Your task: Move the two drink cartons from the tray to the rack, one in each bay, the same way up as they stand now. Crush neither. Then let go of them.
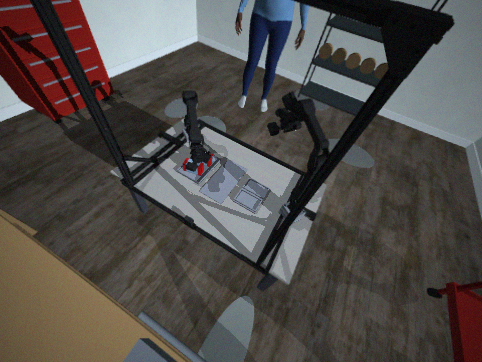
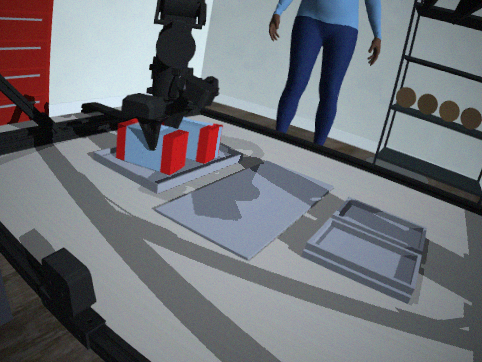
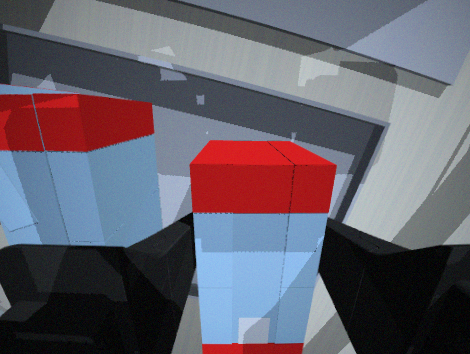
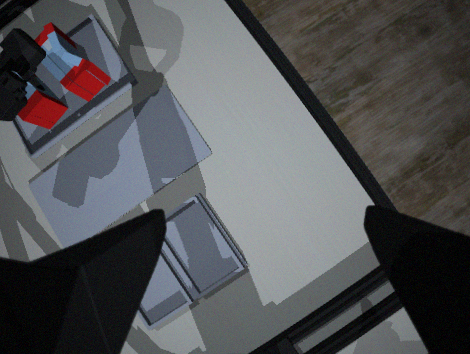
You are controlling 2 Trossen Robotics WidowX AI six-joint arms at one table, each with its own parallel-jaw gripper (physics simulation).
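Frame: origin at the left arm's base, x ahead, y left, z up, level; millimetres.
Seen in the pictures: left gripper, fingertip midpoint: (image 1: 196, 167) (image 2: 161, 146) (image 3: 252, 216) (image 4: 33, 100); right gripper, fingertip midpoint: (image 1: 277, 133) (image 2: 438, 16) (image 4: 264, 218).
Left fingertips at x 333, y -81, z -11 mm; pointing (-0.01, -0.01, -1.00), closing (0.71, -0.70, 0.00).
A point is followed by its place in that frame.
Two blue cartons with red ends stand in the grey tray (image 1: 200, 180) {z -41, x 419, y -89 mm} (image 2: 200, 172) {z -46, x 376, y -14 mm} (image 4: 120, 90) {z -41, x 316, y 80 mm}. My left gripper (image 2: 161, 136) {z -12, x 333, y -81 mm} (image 3: 252, 216) {z -12, x 333, y -81 mm} reaches down over the front carton (image 2: 174, 152) {z -9, x 373, y -67 mm} (image 3: 257, 280) {z 18, x 321, y -93 mm} (image 4: 42, 109) {z 0, x 356, y -50 mm}, its fingers against both sides; it is shut on it. I cannot tell whether that carton is clear of the tray floor. The other carton (image 2: 208, 143) {z -8, x 326, y 14 mm} (image 3: 120, 125) {z -7, x 322, y 2 mm} (image 4: 86, 80) {z -3, x 308, y 33 mm} stands beside it, partly hidden by the gripper. The grey rack (image 1: 253, 192) {z -36, x 636, y 182 mm} (image 2: 360, 277) {z -47, x 703, y 83 mm} (image 4: 177, 272) {z -46, x 656, y 181 mm} has two empty bays. My right gripper (image 1: 283, 129) {z 319, x 528, y 320 mm} (image 4: 264, 218) {z 319, x 528, y 320 mm} is open and empty, high up.
A flat grey plate (image 1: 216, 187) (image 2: 240, 225) (image 4: 100, 200) lies between the tray and the rack. A black frame (image 4: 320, 110) {z -41, x 376, y 448 mm} runs along the table edges, with posts rising from it. A person (image 1: 267, 55) (image 2: 320, 70) stands behind the table.
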